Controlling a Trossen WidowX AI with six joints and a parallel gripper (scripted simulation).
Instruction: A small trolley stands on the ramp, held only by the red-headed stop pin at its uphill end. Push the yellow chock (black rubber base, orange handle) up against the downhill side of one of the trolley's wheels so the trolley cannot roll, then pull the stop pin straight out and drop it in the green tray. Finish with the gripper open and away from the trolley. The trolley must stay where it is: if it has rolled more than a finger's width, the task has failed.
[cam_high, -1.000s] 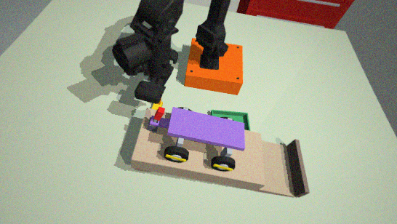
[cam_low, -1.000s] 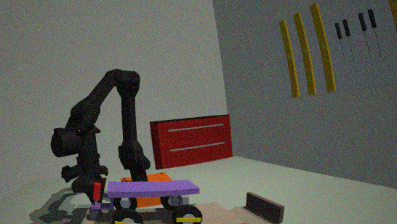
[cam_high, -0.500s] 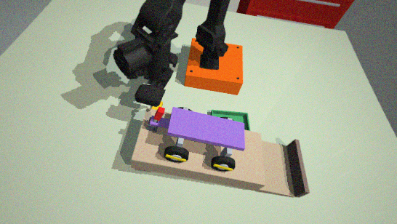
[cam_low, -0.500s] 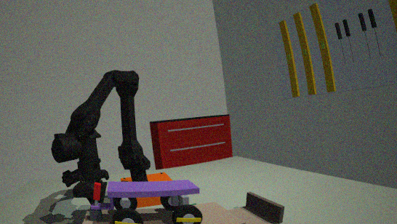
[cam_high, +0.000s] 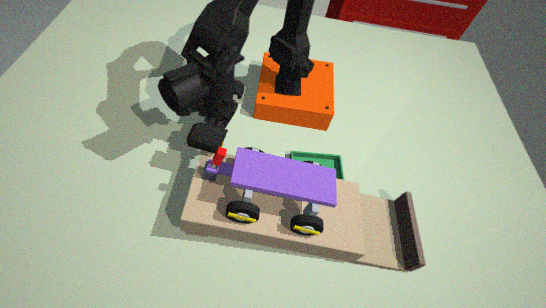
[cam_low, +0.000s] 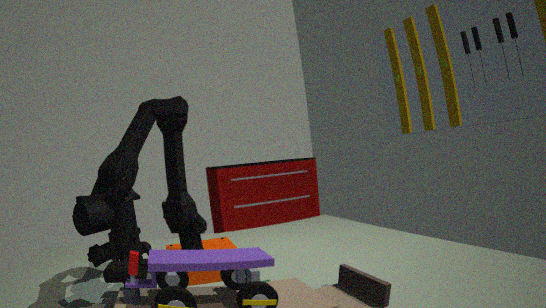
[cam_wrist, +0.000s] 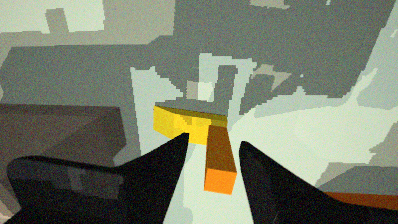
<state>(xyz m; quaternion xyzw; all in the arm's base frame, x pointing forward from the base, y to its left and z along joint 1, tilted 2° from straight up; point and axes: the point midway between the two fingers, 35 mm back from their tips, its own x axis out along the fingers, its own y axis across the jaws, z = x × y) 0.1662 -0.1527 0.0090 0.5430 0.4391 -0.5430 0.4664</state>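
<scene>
My gripper tip is 2 cm short of the yellow chock and 1 cm above it. The rest, counted from my gripper tip: trolley (16 cm ahead, 13 cm to the left, 8 cm above); dark end wall (41 cm to the left, 18 cm ahead); red-headed stop pin (13 cm ahead, 10 cm above, 1 cm to the left).
</scene>
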